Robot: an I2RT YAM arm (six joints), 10 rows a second.
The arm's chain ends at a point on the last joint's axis. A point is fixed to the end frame.
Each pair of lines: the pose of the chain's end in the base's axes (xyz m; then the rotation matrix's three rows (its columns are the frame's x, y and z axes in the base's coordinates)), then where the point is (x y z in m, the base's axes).
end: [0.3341, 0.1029, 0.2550], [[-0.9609, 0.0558, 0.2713], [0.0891, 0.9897, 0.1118], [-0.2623, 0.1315, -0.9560]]
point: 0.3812 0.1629 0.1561
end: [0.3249, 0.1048, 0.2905], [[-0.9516, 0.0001, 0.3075], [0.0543, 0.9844, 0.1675], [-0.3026, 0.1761, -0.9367]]
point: 0.3733 0.1714 0.1966
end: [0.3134, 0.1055, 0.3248], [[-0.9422, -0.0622, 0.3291], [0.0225, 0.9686, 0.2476], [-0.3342, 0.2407, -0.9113]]
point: 0.3611 0.1809 0.2374
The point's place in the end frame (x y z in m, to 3 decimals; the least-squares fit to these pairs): -0.014 0.049 0.114
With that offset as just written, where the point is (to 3 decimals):
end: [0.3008, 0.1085, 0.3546], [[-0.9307, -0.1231, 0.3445], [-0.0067, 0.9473, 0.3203], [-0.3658, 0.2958, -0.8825]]
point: 0.347 0.192 0.274
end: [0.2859, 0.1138, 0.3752], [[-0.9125, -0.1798, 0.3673], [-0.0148, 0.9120, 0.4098], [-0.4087, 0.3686, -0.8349]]
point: 0.332 0.205 0.304
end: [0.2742, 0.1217, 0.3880], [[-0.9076, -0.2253, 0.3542], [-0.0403, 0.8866, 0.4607], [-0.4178, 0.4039, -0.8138]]
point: 0.316 0.218 0.321
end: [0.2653, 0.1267, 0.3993], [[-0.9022, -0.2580, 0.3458], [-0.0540, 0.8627, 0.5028], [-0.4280, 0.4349, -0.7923]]
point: 0.305 0.227 0.336
